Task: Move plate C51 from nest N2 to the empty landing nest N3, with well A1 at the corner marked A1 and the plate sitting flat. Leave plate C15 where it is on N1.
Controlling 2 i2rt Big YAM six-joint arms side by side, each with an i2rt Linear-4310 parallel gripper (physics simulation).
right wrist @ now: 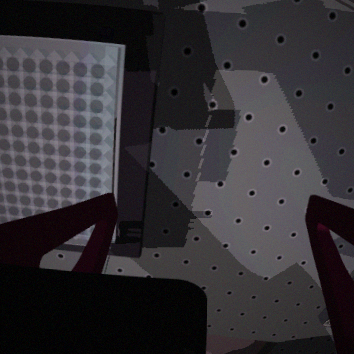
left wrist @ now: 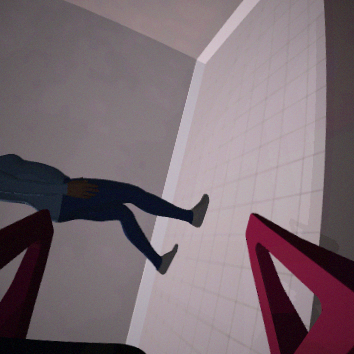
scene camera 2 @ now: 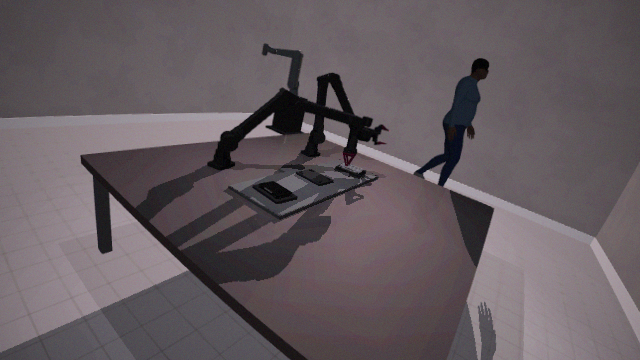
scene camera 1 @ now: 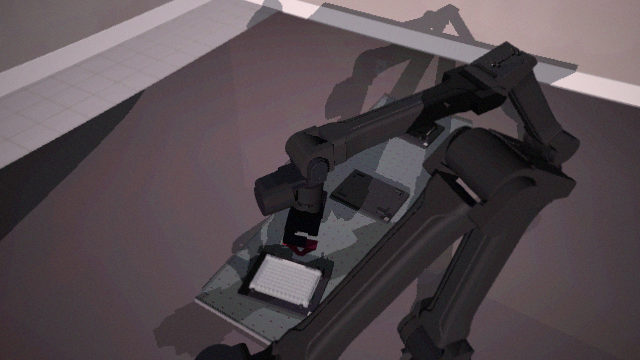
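A white well plate [scene camera 1: 286, 280] [scene camera 2: 350, 170] [right wrist: 57, 130] sits in a dark nest [scene camera 1: 280, 301] [right wrist: 135, 125] at the board's near end in scene camera 1. The middle nest [scene camera 1: 370, 195] [scene camera 2: 315, 176] looks empty. Another dark nest [scene camera 1: 430, 134] [scene camera 2: 275, 191] is at the other end; I cannot tell what it holds. Nest and plate labels are not readable. My right gripper [scene camera 1: 301, 248] [scene camera 2: 349, 162] [right wrist: 208, 205] is open, pointing down, one finger over the white plate's edge and the other over the board. My left gripper [scene camera 2: 384, 136] [left wrist: 150, 222] is open and empty, held sideways in the air.
The perforated board [scene camera 1: 225, 305] [scene camera 2: 310, 192] [right wrist: 265, 145] lies on the brown table [scene camera 1: 175, 175] [scene camera 2: 390, 265]. My arms cross above it and partly hide it in scene camera 1. Shadows fall across board and table. A person [scene camera 2: 465, 105] [left wrist: 112, 197] is beyond the table.
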